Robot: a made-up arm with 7 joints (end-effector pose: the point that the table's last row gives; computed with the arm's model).
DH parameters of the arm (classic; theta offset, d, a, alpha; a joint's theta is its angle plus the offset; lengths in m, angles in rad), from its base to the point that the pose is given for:
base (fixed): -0.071 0 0 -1.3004
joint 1: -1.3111 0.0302 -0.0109 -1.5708
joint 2: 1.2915 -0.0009 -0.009 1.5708
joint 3: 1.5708 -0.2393 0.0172 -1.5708
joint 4: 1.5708 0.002 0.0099 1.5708
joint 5: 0 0.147 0 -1.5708
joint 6: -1.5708 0 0.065 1.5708
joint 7: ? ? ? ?
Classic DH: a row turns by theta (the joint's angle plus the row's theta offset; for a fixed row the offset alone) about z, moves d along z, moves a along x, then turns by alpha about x.
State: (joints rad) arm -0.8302 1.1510 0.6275 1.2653 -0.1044 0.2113 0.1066
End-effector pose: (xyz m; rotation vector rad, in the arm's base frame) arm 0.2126 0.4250 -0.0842 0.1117 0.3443 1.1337
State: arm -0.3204 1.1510 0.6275 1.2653 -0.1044 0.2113 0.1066
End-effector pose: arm 0.0941 0.4504 -0.1454 0.4052 0.7765 1.2410
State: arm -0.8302 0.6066 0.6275 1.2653 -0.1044 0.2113 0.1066
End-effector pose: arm 0.2859 0.2758 -0.2595 -0.1713 0.6539 0.7503
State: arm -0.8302 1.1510 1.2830 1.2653 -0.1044 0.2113 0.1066
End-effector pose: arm 0.1789 0.4415 -0.0833 -0.4815 0.0026 1.2600
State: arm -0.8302 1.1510 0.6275 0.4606 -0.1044 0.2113 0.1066
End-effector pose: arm 0.2358 0.3609 0.0671 0.4678 -0.3957 0.9343
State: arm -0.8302 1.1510 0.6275 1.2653 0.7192 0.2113 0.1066
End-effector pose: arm 0.2053 0.4297 -0.0777 0.9049 0.7072 1.0993
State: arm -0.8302 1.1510 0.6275 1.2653 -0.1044 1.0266 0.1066
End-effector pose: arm 0.1877 0.4036 -0.1239 -0.2842 1.1116 1.1255
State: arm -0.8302 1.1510 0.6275 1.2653 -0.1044 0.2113 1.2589
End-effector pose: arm 0.2126 0.4250 -0.0842 0.3345 0.2711 2.2704
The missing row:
joint 7: 0 0.0001 0 0
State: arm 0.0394 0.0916 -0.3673 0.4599 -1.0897 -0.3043 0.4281
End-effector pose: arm 0.0923 0.0185 -0.3797 -0.7284 0.7593 0.6107
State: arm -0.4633 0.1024 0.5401 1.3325 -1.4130 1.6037 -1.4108
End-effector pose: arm 0.1372 0.0252 -0.3692 -2.9482 -0.1482 -0.6592
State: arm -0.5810 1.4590 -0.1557 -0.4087 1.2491 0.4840 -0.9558
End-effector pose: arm 0.2386 0.1718 0.0513 2.3573 0.5056 0.2819
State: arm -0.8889 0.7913 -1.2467 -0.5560 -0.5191 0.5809 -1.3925
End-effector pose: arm 0.1888 -0.0224 -0.1832 0.4457 0.8572 -2.6184
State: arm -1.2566 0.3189 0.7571 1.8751 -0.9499 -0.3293 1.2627
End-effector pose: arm 0.3603 0.0895 -0.2610 -0.8845 1.2332 1.8177
